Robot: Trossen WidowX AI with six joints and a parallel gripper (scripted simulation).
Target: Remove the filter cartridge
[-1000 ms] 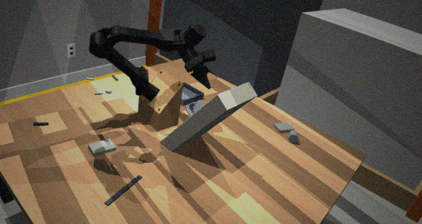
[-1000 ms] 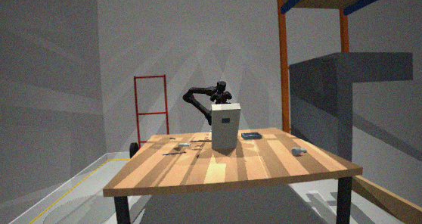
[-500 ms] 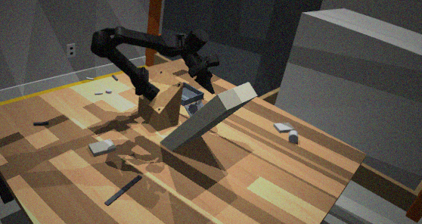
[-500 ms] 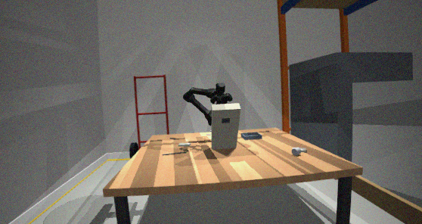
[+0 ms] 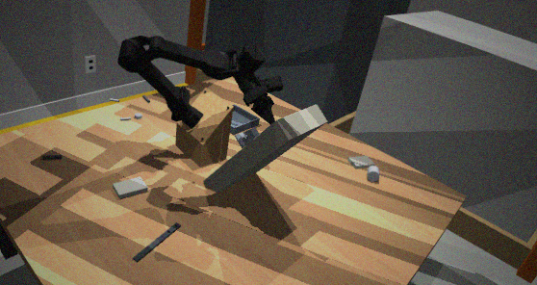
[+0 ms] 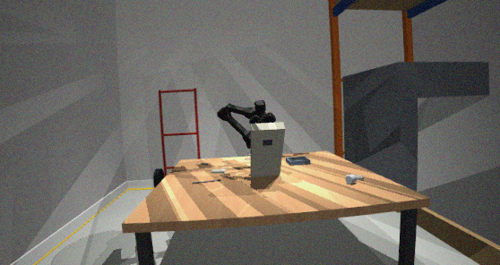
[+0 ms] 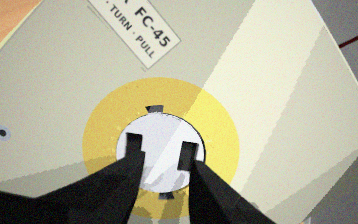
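Now: the grey slab 3 cm behind my gripper tip and 9 cm below it. Round my gripper tip: blue-grey tray 43 cm behind, 24 cm to the left, 26 cm below.
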